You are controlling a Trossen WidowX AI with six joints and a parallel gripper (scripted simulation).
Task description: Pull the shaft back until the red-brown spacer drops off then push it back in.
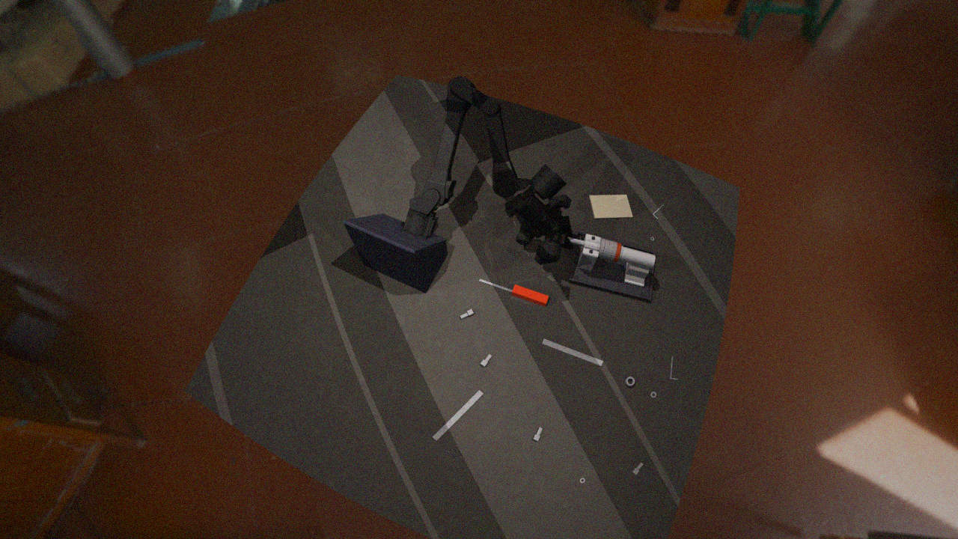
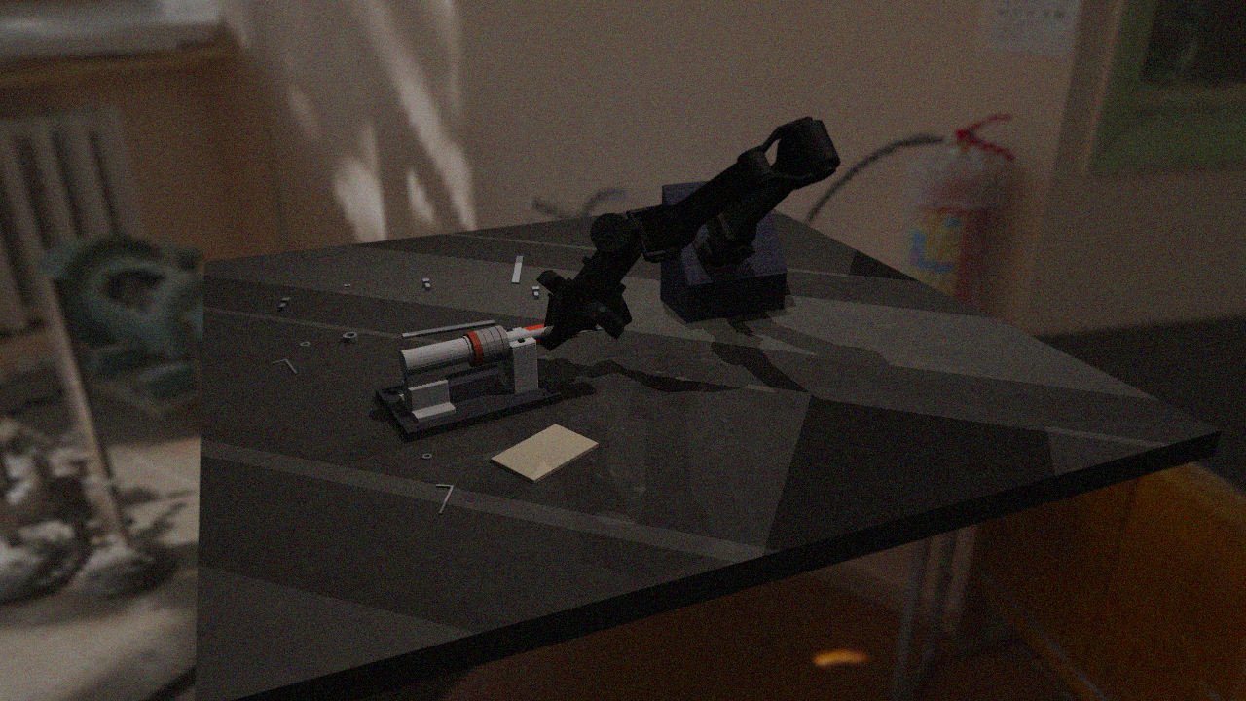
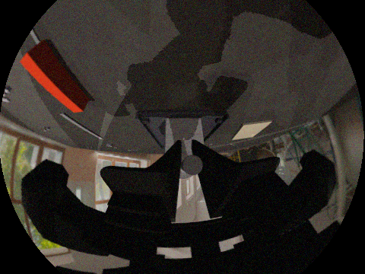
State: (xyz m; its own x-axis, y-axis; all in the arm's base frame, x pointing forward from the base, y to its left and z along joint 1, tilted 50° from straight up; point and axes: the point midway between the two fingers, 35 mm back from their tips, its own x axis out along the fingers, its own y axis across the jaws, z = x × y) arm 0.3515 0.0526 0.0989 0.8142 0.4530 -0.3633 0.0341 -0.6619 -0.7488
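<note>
The pale shaft lies 4 cm ahead of my gripper tip and 2 cm above it. The rest, counted from my gripper tip: beige card: 9 cm ahead, 20 cm to the left, 5 cm below; red-brown spacer: 11 cm ahead, 2 cm above.
</note>
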